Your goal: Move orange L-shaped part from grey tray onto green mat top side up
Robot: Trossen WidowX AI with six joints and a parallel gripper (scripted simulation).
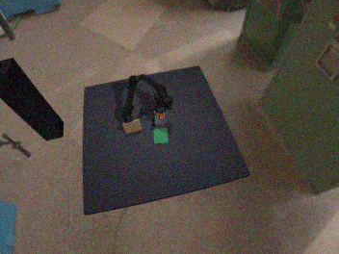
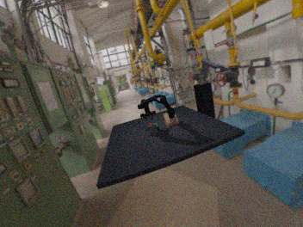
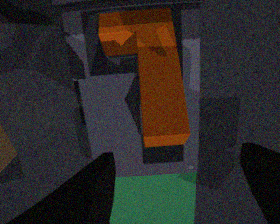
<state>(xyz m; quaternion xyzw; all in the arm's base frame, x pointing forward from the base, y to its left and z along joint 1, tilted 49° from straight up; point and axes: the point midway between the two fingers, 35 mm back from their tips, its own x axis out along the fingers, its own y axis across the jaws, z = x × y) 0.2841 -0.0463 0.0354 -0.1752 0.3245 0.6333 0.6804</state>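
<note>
Now: the orange L-shaped part 10 mm behind my gripper tip, 40 mm to the left of it and 100 mm below it. Also, from my gripper tip: green mat 50 mm behind, 140 mm to the right, 150 mm below.
</note>
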